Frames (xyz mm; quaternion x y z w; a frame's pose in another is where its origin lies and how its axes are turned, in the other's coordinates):
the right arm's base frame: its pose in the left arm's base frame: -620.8 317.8 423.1 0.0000 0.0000 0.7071 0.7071
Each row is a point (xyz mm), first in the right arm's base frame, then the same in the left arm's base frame.
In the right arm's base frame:
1: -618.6 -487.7 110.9
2: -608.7 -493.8 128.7
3: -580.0 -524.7 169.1
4: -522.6 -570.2 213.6
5: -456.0 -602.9 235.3
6: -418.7 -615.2 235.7
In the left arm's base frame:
1: -133.1 -300.8 534.0
2: -127.0 -290.9 551.8
3: -96.1 -262.2 592.2
4: -50.6 -204.8 636.7
5: -17.9 -138.2 658.4
6: -5.6 -100.9 658.8

